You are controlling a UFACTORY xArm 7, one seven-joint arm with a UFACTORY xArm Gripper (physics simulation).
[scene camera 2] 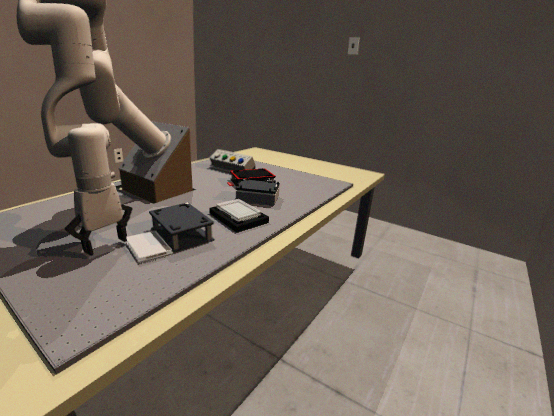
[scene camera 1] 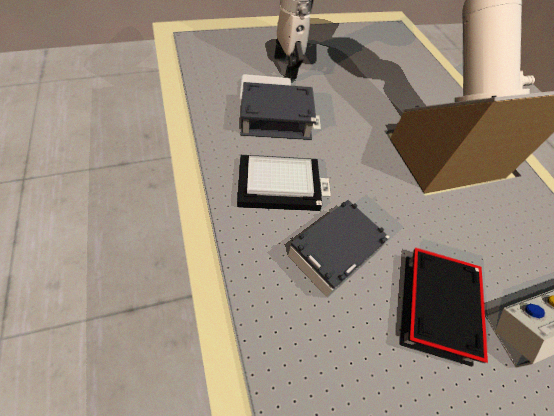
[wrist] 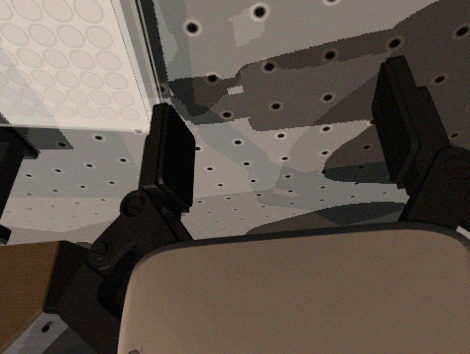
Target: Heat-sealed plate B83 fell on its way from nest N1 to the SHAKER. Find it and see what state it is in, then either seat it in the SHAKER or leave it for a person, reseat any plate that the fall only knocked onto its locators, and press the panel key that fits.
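Places are measured from the arm's base along level axes (x ahead, y left, z up), in millimetres.
Pixels of known places: gripper, between the fingertips: [scene camera 2: 106, 246] [scene camera 1: 285, 68] [wrist: 273, 103]; arm's base, origin of its link: [scene camera 2: 157, 145] [scene camera 1: 490, 98].
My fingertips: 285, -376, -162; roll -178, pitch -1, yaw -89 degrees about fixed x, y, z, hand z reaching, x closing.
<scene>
Ahead of a thing's pixels: the offset from my fingertips to its top centre, as dx, dy, dz. "pt": to the spot under its first point.
A white plate {+73, +74, +7} [scene camera 1: 265, 79] [scene camera 2: 148, 246] [wrist: 55, 65] with round wells under a clear top lies on the mat against the dark legged stand [scene camera 1: 277, 102] [scene camera 2: 181, 218]; the stand hides part of it in scene camera 1. My gripper [scene camera 1: 296, 64] [scene camera 2: 106, 244] [wrist: 273, 103] is open and empty, low beside the plate, one fingertip close to its corner. A second white plate {+126, +369, +26} [scene camera 1: 281, 176] [scene camera 2: 239, 210] rests on a black nest {+126, +369, +15} [scene camera 1: 280, 202] [scene camera 2: 250, 224]; whether fully seated is unclear. A grey-topped box with corner pegs {pt +78, +552, +44} [scene camera 1: 340, 245] [scene camera 2: 257, 186], possibly the SHAKER, bears no plate.
A red-rimmed black stand [scene camera 1: 450, 300] [scene camera 2: 252, 174] is beyond the box. The key panel {-258, +764, +73} [scene camera 1: 525, 332] [scene camera 2: 232, 162] shows white, green, yellow and blue keys in scene camera 2. The wedge-shaped arm base [scene camera 1: 450, 150] [scene camera 2: 172, 175] [wrist: 25, 280] stands across from the nests.
</scene>
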